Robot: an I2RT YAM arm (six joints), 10 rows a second.
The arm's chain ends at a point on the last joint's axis. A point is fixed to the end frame.
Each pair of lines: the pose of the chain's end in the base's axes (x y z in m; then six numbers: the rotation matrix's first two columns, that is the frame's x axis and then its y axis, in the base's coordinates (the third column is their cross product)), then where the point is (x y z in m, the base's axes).
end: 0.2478, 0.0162, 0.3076, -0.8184, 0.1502, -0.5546, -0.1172, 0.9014, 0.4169
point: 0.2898 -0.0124 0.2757
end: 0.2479, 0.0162, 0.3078, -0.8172, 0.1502, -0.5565, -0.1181, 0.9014, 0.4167
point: 0.2900 -0.0124 0.2760
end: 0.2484, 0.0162, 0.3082, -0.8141, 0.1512, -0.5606, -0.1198, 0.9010, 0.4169
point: 0.2907 -0.0124 0.2766
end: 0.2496, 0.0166, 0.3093, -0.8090, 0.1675, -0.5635, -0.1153, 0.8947, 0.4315
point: 0.2918 -0.0118 0.2775
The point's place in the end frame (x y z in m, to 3 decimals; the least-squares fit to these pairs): -0.021 -0.044 0.035
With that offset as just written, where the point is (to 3 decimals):
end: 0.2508, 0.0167, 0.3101, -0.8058, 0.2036, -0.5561, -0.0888, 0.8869, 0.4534
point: 0.292 -0.012 0.277
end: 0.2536, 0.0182, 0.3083, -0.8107, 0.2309, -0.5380, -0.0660, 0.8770, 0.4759
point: 0.294 -0.010 0.274
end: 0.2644, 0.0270, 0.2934, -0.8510, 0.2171, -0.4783, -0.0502, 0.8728, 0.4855
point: 0.303 -0.001 0.256
